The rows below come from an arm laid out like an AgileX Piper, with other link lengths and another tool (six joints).
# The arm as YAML. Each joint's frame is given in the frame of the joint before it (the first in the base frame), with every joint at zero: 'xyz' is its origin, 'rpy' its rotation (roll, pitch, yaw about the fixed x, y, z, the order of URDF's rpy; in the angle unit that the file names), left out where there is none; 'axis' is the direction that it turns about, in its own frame. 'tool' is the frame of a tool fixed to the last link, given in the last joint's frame.
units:
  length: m
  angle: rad
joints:
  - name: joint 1
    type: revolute
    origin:
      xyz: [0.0, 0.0, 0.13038]
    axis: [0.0, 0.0, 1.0]
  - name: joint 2
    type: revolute
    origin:
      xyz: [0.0, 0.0, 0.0]
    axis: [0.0, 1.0, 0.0]
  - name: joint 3
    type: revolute
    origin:
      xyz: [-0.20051, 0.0, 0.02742]
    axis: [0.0, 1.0, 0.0]
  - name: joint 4
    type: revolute
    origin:
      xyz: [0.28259, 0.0, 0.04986]
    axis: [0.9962, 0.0, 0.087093]
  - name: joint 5
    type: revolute
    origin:
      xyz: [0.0, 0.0, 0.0]
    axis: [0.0, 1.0, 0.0]
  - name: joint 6
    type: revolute
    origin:
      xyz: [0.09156, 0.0, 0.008]
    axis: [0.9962, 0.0, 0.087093]
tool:
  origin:
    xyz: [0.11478, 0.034, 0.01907]
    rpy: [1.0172, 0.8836, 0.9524]
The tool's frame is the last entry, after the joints.
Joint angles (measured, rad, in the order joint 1, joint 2, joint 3, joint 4, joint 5, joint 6), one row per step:
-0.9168, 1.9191, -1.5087, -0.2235, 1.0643, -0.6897
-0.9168, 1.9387, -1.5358, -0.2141, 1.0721, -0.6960
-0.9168, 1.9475, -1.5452, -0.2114, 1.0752, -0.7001
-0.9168, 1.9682, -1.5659, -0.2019, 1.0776, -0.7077
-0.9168, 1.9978, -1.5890, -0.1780, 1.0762, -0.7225
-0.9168, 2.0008, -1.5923, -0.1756, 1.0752, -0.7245
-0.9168, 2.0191, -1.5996, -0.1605, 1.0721, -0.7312
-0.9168, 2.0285, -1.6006, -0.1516, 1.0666, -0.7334
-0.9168, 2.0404, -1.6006, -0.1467, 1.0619, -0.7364
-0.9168, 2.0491, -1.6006, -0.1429, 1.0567, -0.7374
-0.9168, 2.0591, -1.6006, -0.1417, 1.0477, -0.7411
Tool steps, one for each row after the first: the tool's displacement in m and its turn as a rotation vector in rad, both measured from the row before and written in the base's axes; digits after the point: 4 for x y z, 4 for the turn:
0.0035, -0.0020, 0.0001, 0.0054, -0.0049, 0.0015
0.0009, -0.0005, -0.0008, 0.0035, 0.0007, 0.0025
0.0031, -0.0013, -0.0022, 0.0075, -0.0037, 0.0039
0.0054, 0.0002, -0.0052, 0.0183, -0.0114, 0.0071
0.0008, -0.0003, -0.0002, 0.0004, -0.0022, 0.0014
0.0025, 0.0013, -0.0053, 0.0152, -0.0051, 0.0022
0.0016, 0.0008, -0.0034, 0.0077, -0.0046, 0.0000
0.0004, 0.0010, -0.0048, 0.0087, 0.0012, 0.0019
0.0006, 0.0005, -0.0035, 0.0052, -0.0007, 0.0004
0.0005, -0.0002, -0.0040, 0.0018, 0.0001, 0.0044

